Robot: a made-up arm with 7 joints. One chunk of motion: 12 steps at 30 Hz.
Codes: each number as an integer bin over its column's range. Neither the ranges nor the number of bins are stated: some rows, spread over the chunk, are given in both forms.
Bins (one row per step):
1: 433 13 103 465 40 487 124
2: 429 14 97 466 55 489 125
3: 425 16 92 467 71 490 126
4: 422 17 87 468 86 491 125
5: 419 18 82 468 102 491 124
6: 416 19 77 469 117 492 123
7: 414 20 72 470 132 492 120
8: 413 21 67 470 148 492 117
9: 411 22 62 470 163 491 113
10: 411 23 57 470 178 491 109
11: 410 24 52 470 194 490 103
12: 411 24 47 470 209 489 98
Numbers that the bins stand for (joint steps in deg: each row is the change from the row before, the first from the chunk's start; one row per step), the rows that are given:
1: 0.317 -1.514 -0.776 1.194 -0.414 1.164 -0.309
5: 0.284 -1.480 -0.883 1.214 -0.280 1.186 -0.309
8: 0.270 -1.460 -0.959 1.227 -0.181 1.192 -0.325
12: 0.265 -1.440 -1.061 1.227 -0.050 1.175 -0.370
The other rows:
2: 0.307 -1.507 -0.806 1.201 -0.382 1.175 -0.306
3: 0.298 -1.494 -0.832 1.207 -0.347 1.181 -0.304
4: 0.291 -1.487 -0.857 1.214 -0.315 1.186 -0.306
6: 0.277 -1.474 -0.908 1.221 -0.248 1.192 -0.311
7: 0.272 -1.467 -0.934 1.227 -0.216 1.192 -0.318
9: 0.265 -1.454 -0.985 1.227 -0.149 1.186 -0.335
10: 0.265 -1.447 -1.010 1.227 -0.117 1.186 -0.344
11: 0.263 -1.440 -1.035 1.227 -0.082 1.181 -0.358

